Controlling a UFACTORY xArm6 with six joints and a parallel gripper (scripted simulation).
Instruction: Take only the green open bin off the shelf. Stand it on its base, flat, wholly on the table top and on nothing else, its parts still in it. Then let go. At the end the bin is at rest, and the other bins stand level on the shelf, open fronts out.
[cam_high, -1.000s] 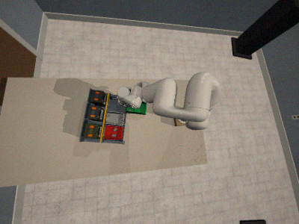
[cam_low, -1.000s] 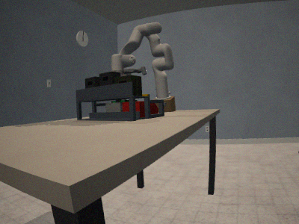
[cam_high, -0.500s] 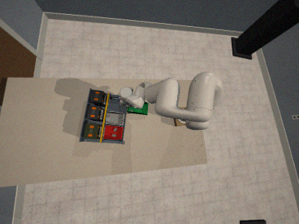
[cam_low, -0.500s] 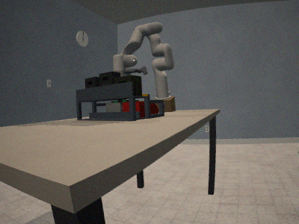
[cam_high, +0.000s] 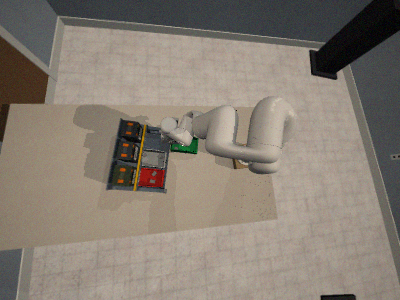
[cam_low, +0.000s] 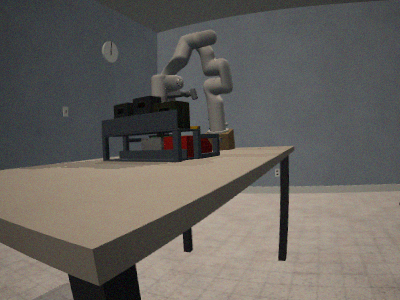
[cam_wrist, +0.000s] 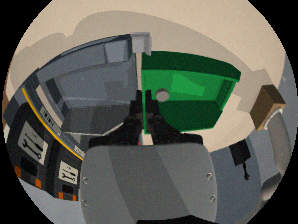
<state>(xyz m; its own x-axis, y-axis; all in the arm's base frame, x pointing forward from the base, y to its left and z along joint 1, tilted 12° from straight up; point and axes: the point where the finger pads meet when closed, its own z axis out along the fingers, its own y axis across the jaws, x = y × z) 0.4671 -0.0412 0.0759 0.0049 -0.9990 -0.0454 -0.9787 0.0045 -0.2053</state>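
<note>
My hand is 80 mm past the green open bin and 40 mm above it. Also, from my hand: yellow strip (160 mm ahead, 110 mm to the left, 20 mm above); red bin (220 mm to the left, 110 mm ahead, 40 mm below); grey bin (110 mm to the left, 110 mm ahead, 40 mm below).
</note>
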